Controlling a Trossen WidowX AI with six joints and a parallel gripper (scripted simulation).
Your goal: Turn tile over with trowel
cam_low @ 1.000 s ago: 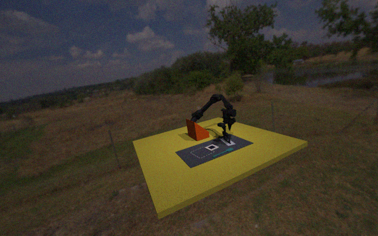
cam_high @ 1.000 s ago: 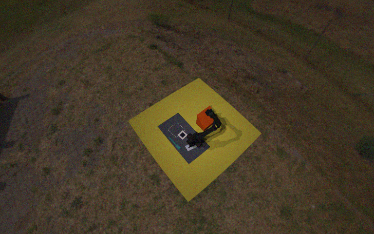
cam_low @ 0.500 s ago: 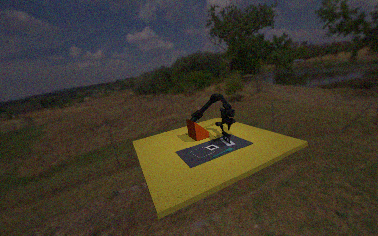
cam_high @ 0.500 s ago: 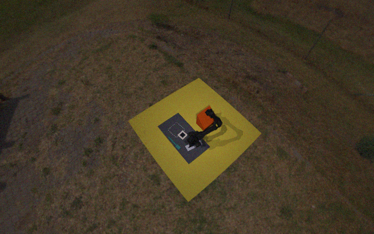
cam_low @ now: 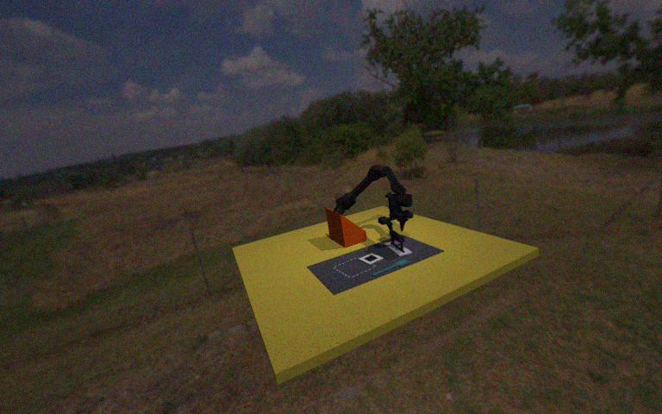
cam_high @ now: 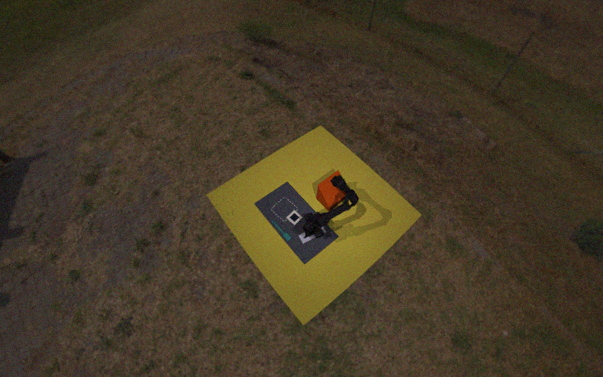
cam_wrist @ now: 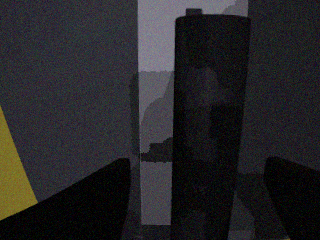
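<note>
The trowel lies 5 cm below my gripper tip, 2 cm ahead of it and 1 cm to the right of it. From my gripper tip the other things lie so: dark grey mat: 18 cm to the right, 11 cm below; then teal bar: 18 cm to the right, 14 cm ahead, 9 cm below; then tile: 20 cm to the right, 9 cm below, 1 cm behind.
</note>
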